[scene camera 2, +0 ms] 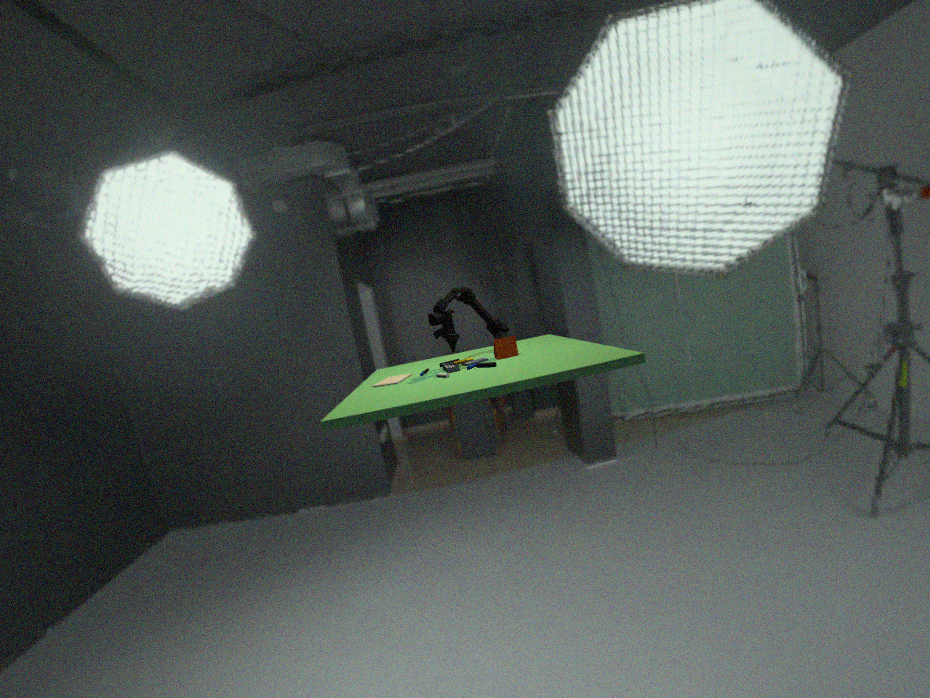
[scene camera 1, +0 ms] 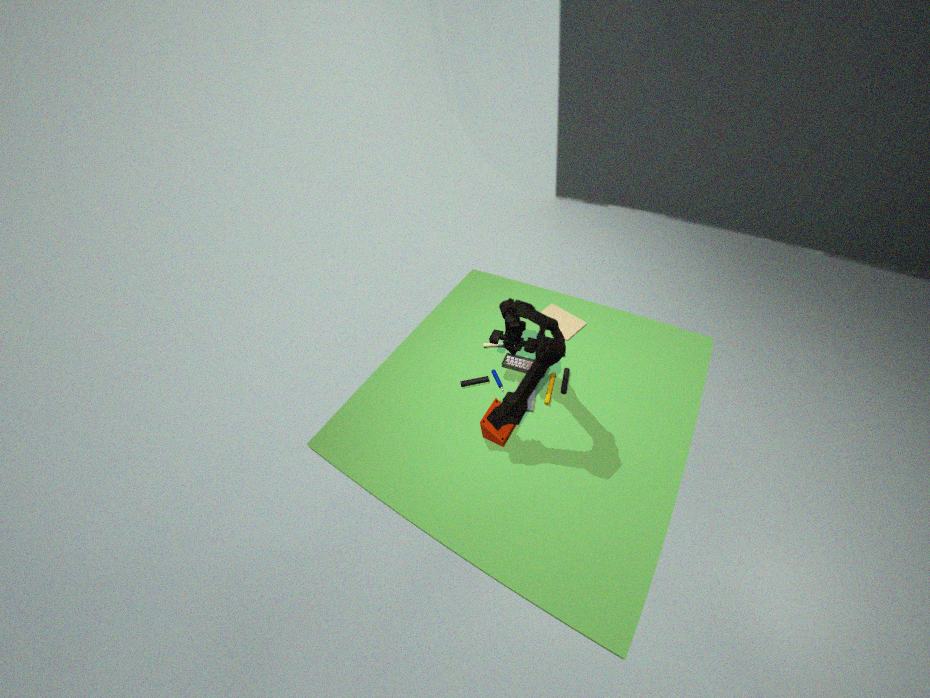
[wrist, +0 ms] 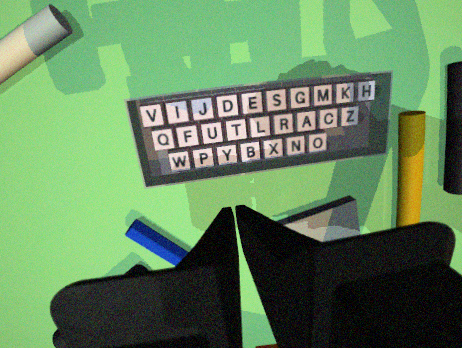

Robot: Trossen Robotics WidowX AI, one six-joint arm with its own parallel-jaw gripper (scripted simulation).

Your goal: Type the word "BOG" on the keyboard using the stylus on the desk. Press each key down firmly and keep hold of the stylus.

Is my gripper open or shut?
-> Shut.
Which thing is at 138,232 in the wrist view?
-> A blue stylus.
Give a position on a grey flat block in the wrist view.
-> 338,219
